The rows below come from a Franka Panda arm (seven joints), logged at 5 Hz.
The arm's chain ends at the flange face. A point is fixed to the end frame.
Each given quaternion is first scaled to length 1.
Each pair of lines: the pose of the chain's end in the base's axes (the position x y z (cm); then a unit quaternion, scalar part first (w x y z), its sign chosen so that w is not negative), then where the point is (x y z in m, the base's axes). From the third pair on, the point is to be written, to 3 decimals.
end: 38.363 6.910 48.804 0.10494 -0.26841 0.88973 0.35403
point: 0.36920 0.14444 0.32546
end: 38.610 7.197 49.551 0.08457 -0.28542 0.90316 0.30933
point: 0.36930 0.12966 0.32608
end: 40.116 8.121 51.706 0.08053 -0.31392 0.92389 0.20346
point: 0.395 0.102 0.339
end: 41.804 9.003 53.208 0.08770 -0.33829 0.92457 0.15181
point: 0.422 0.093 0.352
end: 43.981 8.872 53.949 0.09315 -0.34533 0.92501 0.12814
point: 0.448 0.085 0.360
